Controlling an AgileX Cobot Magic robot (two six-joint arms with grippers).
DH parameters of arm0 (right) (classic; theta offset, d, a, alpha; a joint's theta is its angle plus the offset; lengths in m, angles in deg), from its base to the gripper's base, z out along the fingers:
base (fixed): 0 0 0 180
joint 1: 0 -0.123 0 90
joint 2: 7.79 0 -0.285 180
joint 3: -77.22 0 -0.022 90
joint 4: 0 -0.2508 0 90
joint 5: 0 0 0.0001 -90
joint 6: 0 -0.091 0 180
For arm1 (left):
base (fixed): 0 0 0 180
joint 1: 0 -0.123 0 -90
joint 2: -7.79 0 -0.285 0
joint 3: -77.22 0 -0.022 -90
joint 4: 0 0.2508 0 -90
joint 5: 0 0 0.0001 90
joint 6: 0 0.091 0 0
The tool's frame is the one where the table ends.
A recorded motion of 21 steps. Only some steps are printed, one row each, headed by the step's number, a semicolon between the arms.
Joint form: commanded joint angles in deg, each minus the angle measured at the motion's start. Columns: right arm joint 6, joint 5, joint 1, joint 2, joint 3, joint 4; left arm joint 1, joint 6, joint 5, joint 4, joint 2, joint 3.
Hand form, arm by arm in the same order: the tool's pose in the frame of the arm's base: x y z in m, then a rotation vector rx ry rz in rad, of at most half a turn. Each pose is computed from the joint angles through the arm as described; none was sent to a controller.
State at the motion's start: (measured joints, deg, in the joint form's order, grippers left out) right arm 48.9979 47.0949 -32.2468 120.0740 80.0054 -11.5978; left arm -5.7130 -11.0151 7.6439 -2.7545 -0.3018 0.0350
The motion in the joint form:
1: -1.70 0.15 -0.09 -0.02 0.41 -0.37; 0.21 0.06 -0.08 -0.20 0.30 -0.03
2: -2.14 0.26 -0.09 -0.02 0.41 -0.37; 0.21 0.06 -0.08 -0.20 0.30 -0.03
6: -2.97 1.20 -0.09 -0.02 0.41 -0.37; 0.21 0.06 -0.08 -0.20 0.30 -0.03
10: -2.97 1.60 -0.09 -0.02 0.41 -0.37; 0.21 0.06 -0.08 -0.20 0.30 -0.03
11: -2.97 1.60 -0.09 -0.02 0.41 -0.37; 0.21 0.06 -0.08 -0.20 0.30 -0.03
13: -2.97 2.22 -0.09 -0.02 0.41 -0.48; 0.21 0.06 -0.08 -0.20 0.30 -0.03
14: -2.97 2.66 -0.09 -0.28 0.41 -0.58; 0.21 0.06 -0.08 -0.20 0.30 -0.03
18: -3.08 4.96 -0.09 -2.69 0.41 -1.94; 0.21 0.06 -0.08 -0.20 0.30 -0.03
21: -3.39 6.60 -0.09 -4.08 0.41 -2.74; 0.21 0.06 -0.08 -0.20 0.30 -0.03
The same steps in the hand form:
1: 0.3367 0.2295 0.1347 -1.7500 2.4036 0.2139; 0.0563 0.0048 0.2012 -0.2671 1.5946 -0.1184
2: 0.3365 0.2295 0.1346 -1.7423 2.4120 0.2155; 0.0563 0.0048 0.2012 -0.2671 1.5946 -0.1184
6: 0.3352 0.2289 0.1345 -1.7362 2.4369 0.2228; 0.0563 0.0048 0.2012 -0.2671 1.5946 -0.1184
10: 0.3346 0.2286 0.1344 -1.7408 2.4418 0.2252; 0.0563 0.0048 0.2012 -0.2671 1.5946 -0.1184
11: 0.3346 0.2286 0.1344 -1.7408 2.4418 0.2252; 0.0563 0.0048 0.2012 -0.2671 1.5946 -0.1184
13: 0.3336 0.2283 0.1343 -1.7463 2.4502 0.2311; 0.0563 0.0048 0.2012 -0.2671 1.5946 -0.1184
14: 0.3329 0.2281 0.1361 -1.7478 2.4523 0.2351; 0.0563 0.0048 0.2012 -0.2671 1.5946 -0.1184
18: 0.3281 0.2276 0.1530 -1.7328 2.4536 0.2714; 0.0563 0.0048 0.2012 -0.2671 1.5946 -0.1184
21: 0.3246 0.2270 0.1626 -1.7235 2.4612 0.2956; 0.0563 0.0048 0.2012 -0.2671 1.5946 -0.1184

